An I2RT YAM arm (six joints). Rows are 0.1 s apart.
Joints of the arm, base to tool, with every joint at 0 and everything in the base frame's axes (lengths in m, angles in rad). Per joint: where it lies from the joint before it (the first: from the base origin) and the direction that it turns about. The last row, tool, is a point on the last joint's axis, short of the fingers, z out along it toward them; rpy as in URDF.
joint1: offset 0 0 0.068 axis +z
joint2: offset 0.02 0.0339 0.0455 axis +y
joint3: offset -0.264 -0.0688 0 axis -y
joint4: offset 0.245 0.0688 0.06 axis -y
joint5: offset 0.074 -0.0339 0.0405 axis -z
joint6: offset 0.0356 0 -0.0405 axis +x
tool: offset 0 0 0 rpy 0 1.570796 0
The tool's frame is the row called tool.
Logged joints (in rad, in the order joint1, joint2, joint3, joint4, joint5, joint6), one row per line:
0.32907 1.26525 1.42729 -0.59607 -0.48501 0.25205
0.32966 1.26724 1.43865 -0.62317 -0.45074 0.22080
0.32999 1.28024 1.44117 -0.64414 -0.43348 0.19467
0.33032 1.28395 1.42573 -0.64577 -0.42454 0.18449
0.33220 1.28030 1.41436 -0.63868 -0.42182 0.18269
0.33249 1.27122 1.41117 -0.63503 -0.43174 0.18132
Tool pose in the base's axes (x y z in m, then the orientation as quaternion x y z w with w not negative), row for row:
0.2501 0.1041 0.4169 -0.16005 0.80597 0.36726 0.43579
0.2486 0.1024 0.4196 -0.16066 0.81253 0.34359 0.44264
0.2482 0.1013 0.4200 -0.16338 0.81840 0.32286 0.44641
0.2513 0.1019 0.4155 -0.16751 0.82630 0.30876 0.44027
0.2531 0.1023 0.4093 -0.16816 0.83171 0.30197 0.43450
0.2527 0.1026 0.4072 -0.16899 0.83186 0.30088 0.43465
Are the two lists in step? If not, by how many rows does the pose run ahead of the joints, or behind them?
The pose runs 1 row behind the joints: the pose in row i belongs to the joints in row i - 1.
